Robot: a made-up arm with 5 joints.
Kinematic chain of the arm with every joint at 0, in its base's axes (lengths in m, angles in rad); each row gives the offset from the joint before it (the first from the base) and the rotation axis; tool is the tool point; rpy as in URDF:
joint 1: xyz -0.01 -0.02 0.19 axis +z
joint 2: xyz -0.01 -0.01 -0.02 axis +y
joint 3: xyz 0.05 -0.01 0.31 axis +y
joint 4: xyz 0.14 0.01 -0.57 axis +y
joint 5: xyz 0.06 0 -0.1 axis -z
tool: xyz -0.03 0 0.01 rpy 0.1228 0.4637 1.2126
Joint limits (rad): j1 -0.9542..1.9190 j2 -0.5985..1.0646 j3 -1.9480..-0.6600 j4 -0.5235..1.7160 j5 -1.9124..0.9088
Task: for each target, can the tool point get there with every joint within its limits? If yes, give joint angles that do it. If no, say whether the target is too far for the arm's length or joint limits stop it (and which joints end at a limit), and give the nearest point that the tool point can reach.
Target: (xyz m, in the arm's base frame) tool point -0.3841 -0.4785 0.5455
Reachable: no: joint limits stop it (at a limit: joint 1, joint 2, joint 4) | nearest point 0.2116 -0.3958 0.6294 | short by 0.607 m
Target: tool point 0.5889 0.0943 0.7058
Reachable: yes | joints 0.2022 -0.2251 -1.3955 -0.2373 0.0557
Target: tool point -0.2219 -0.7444 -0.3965
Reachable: no: joint limits stop it (at a limit: joint 1, joint 2) | nearest point 0.2279 -0.4248 -0.3942 | short by 0.552 m
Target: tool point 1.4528 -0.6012 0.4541
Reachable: no: too far | nearest point 0.8520 -0.3625 0.3382 | short by 0.657 m
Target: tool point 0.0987 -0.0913 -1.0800
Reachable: no: too far | nearest point 0.1639 -0.1341 -0.4197 | short by 0.665 m
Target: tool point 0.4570 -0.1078 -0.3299
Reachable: yes | joints -0.2004 0.9188 -1.0248 0.3881 0.6006
